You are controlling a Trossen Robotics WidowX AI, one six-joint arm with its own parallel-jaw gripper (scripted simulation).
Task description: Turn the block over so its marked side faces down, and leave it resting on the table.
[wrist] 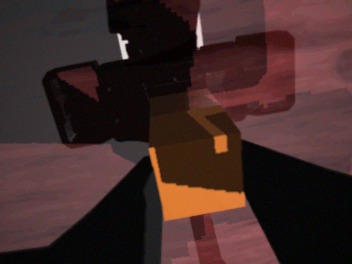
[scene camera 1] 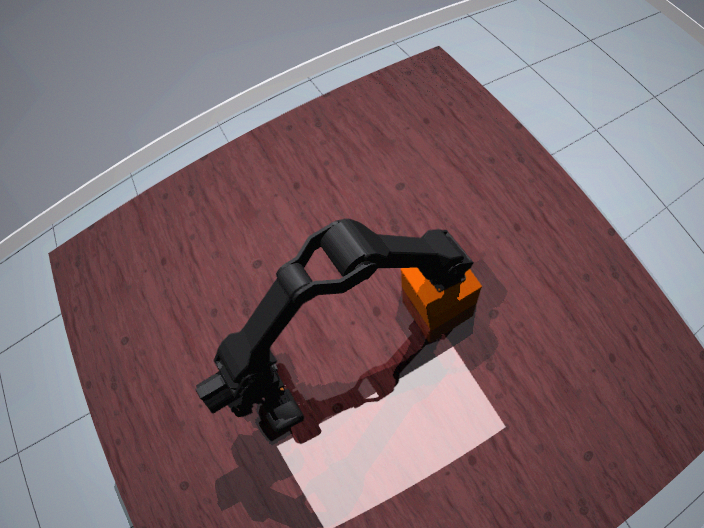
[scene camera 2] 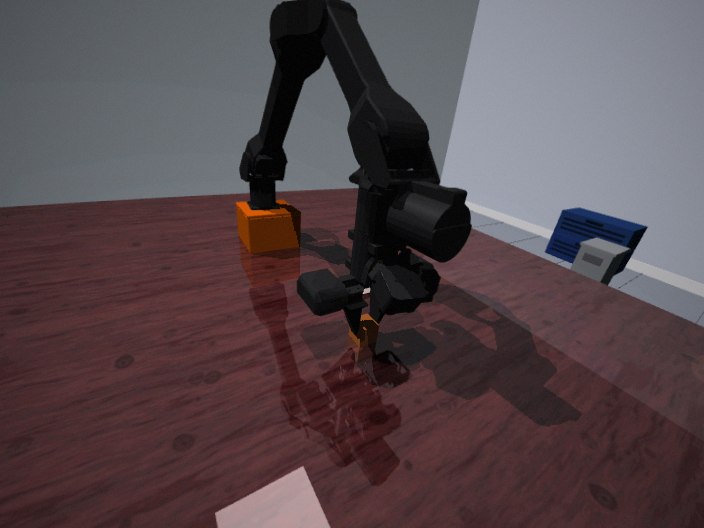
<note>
I see my gripper and an orange block.
My gripper shows as well in the wrist view and in scene camera 1.
</note>
